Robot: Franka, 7 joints.
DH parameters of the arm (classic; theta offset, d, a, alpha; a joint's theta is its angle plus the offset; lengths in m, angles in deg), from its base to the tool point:
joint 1: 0 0.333 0 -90
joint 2: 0 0 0 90
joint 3: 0 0.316 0.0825 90
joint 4: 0 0 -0.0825 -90
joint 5: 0 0.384 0 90
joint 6: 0 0 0.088 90
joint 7: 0 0.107 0 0
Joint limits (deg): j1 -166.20..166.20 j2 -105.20..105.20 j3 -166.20..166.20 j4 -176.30..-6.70 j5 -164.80..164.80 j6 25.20..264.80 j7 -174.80..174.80
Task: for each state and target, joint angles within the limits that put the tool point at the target. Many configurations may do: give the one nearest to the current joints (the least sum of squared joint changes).
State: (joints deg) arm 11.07 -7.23 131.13 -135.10 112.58 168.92 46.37
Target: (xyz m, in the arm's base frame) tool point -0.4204 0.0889 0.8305
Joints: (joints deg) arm 22.55 28.37 160.51 -102.36 110.68 161.62 46.37
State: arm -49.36 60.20 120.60 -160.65 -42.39 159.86 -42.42
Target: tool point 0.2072 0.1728 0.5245
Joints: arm -86.54 92.43 121.44 -171.56 -45.49 167.10 -42.42
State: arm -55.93 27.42 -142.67 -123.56 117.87 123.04 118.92
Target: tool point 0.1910 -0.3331 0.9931
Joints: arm -27.03 72.84 -162.50 -81.00 121.94 121.17 118.92
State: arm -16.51 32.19 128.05 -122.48 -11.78 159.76 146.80
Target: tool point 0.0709 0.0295 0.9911
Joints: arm -35.04 64.90 166.20 -109.39 -42.40 193.98 146.80
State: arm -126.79 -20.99 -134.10 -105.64 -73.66 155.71 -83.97
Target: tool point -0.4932 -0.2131 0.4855
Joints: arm -81.70 -18.68 -78.36 -125.93 -79.40 172.83 -83.97
